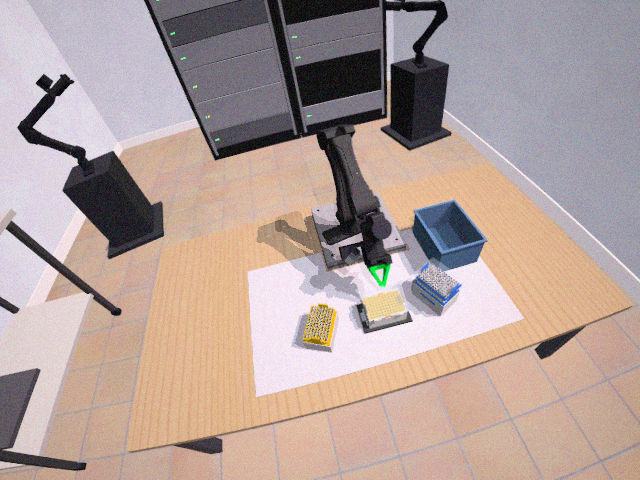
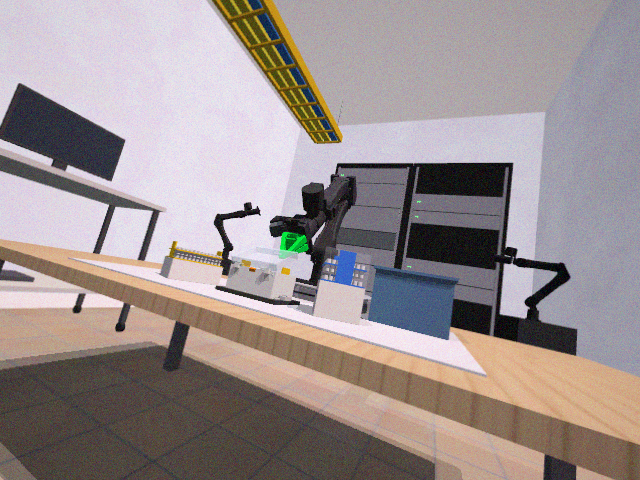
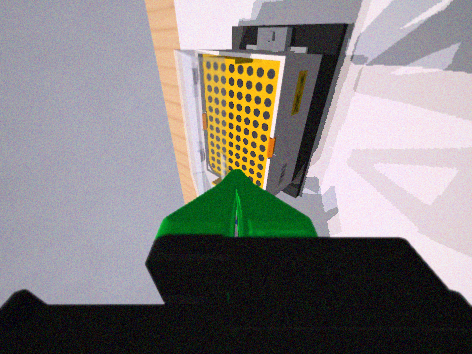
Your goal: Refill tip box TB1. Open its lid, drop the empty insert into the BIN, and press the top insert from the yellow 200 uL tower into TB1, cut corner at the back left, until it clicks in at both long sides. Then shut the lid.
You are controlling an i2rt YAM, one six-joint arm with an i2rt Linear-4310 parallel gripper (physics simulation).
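TB1 [image 1: 385, 308] [image 2: 253, 281] [image 3: 295, 115], a pale box with a clear lid, holds the yellow empty insert [image 1: 383, 303] [image 3: 245, 107]. The lid lies over at least part of the insert; I cannot tell whether it is fully shut. My gripper [image 1: 382, 283] [image 2: 285, 252] [image 3: 236, 177] has green fingers, shut with nothing between them. The tips are close to TB1's back upper edge; contact cannot be seen. The yellow 200 uL tower [image 1: 320, 325] [image 2: 195, 257] stands left of TB1, its top insert full of tips. The blue BIN [image 1: 465, 255] [image 2: 410, 304] stands at the back right.
TB1 stands in a black holder [image 1: 386, 326] [image 2: 258, 298] [image 3: 335, 50]. A blue-banded tip tower [image 1: 438, 286] [image 2: 338, 299] stands right of TB1, between it and the BIN. All stand on or beside a white mat [image 1: 279, 372] on the wooden table [image 1: 191, 361].
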